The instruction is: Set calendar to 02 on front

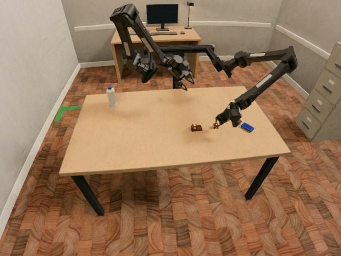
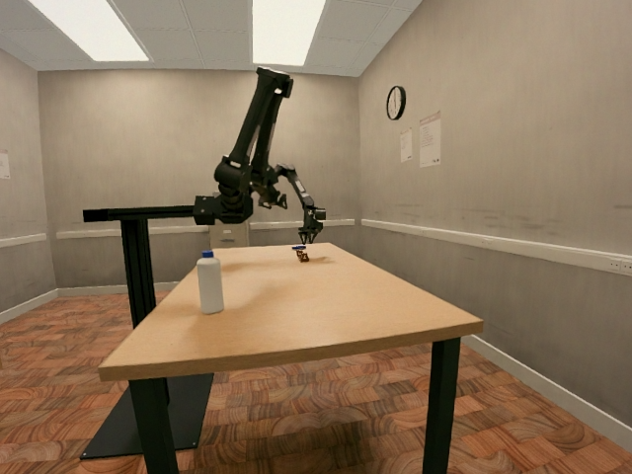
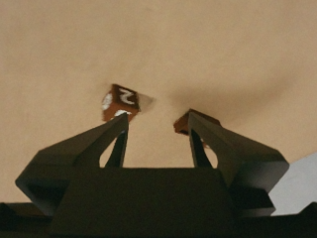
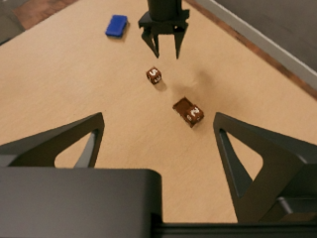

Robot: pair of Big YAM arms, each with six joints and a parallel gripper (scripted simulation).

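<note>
My left gripper is now 130 mm to the left of the brown calendar tray, 60 mm above it and 50 mm past it. From my left hand the other things lie so: flat blue block 250 mm to the left, 60 mm below.
</note>
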